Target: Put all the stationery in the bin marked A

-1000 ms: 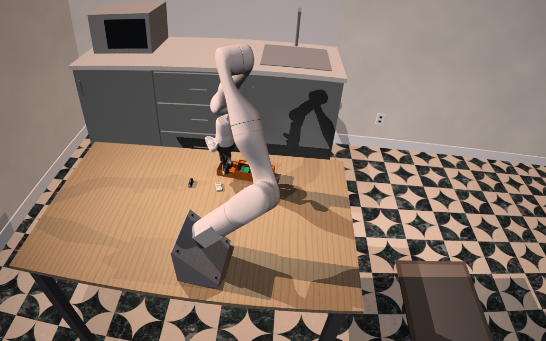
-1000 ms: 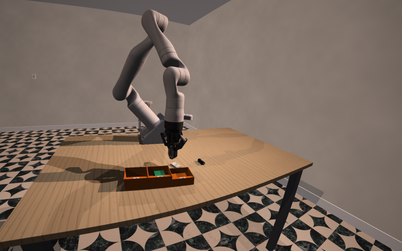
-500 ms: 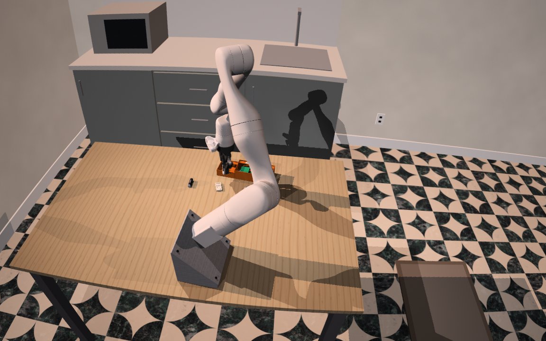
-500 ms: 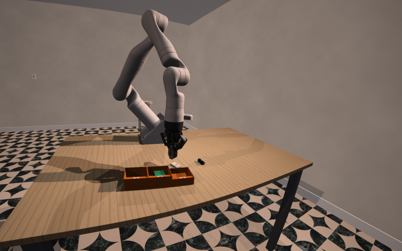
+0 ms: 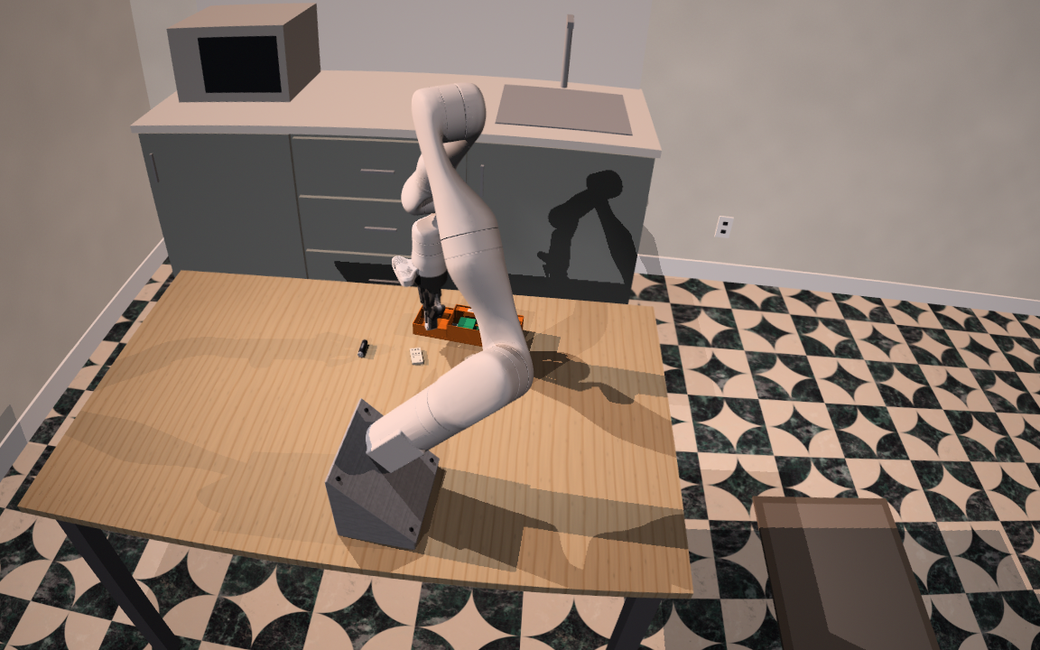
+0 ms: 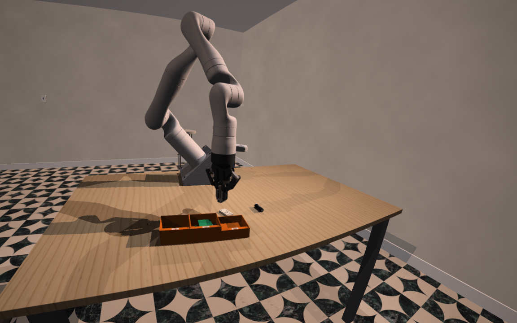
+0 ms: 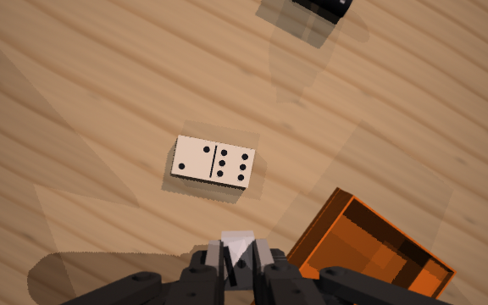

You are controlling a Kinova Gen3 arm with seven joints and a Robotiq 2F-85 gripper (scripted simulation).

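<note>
Now: the green block 7 cm ahead of my hand, 7 cm to the right of it and 6 cm below it. Also, from my hand: orange three-compartment bin: 8 cm ahead, 7 cm to the right, 7 cm below; white pencil sharpener: 2 cm below; green-and-white eraser: 7 cm ahead, 6 cm to the right, 8 cm below.
</note>
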